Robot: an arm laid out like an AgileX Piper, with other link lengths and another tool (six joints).
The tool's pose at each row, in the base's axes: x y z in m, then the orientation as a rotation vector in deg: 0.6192 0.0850 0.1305 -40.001 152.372 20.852; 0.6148 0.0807 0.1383 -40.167 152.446 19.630; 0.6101 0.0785 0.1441 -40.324 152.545 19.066; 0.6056 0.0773 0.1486 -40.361 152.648 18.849; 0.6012 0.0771 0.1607 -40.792 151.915 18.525; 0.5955 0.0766 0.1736 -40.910 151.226 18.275; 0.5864 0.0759 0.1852 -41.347 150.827 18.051; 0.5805 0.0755 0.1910 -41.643 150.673 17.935; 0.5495 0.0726 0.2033 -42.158 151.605 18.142; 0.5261 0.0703 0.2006 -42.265 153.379 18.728; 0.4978 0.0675 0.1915 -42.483 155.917 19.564; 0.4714 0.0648 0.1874 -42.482 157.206 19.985; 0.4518 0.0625 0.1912 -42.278 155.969 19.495; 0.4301 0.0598 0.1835 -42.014 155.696 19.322; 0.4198 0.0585 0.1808 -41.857 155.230 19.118; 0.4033 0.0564 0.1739 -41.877 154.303 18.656
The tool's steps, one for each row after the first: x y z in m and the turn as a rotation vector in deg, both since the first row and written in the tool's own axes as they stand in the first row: 0.0022 -0.0002 -0.0097 0.811 0.203 -0.261; 0.0045 0.0013 -0.0170 1.162 0.385 -0.415; 0.0069 0.0032 -0.0227 1.293 0.508 -0.440; 0.0056 0.0072 -0.0349 1.529 -0.016 -0.973; 0.0051 0.0117 -0.0482 1.767 -0.599 -1.284; 0.0080 0.0175 -0.0615 1.891 -0.816 -1.713; 0.0106 0.0211 -0.0685 1.934 -0.857 -1.965; 0.0319 0.0365 -0.0892 1.576 0.150 -1.991; 0.0530 0.0461 -0.0942 0.929 1.779 -1.455; 0.0808 0.0569 -0.0949 -0.003 4.136 -0.739; 0.1050 0.0676 -0.0995 -0.451 5.301 -0.309; 0.1203 0.0763 -0.1092 0.076 4.126 -0.606; 0.1422 0.0840 -0.1093 0.277 3.805 -0.543; 0.1522 0.0878 -0.1102 0.505 3.340 -0.607; 0.1692 0.0934 -0.1093 0.935 2.521 -0.953
